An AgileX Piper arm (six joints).
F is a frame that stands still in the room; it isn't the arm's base.
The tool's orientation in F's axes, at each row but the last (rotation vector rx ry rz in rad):
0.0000 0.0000 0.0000
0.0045 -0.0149 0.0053
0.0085 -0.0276 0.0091
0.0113 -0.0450 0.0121
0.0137 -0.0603 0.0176
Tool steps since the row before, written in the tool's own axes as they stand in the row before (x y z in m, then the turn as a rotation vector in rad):
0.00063 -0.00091 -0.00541 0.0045 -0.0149 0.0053
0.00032 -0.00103 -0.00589 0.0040 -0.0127 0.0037
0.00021 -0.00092 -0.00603 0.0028 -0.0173 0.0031
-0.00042 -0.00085 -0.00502 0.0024 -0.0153 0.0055
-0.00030 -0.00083 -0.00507 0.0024 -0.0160 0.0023
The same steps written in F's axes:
0.00063 -0.00091 -0.00541 0.0045 -0.0149 0.0053
0.00041 -0.00100 -0.00589 0.0040 -0.0127 0.0037
0.00038 -0.00087 -0.00603 0.0029 -0.0173 0.0030
-0.00018 -0.00080 -0.00504 0.0023 -0.0153 0.0054
0.00002 -0.00076 -0.00509 0.0025 -0.0160 0.0022

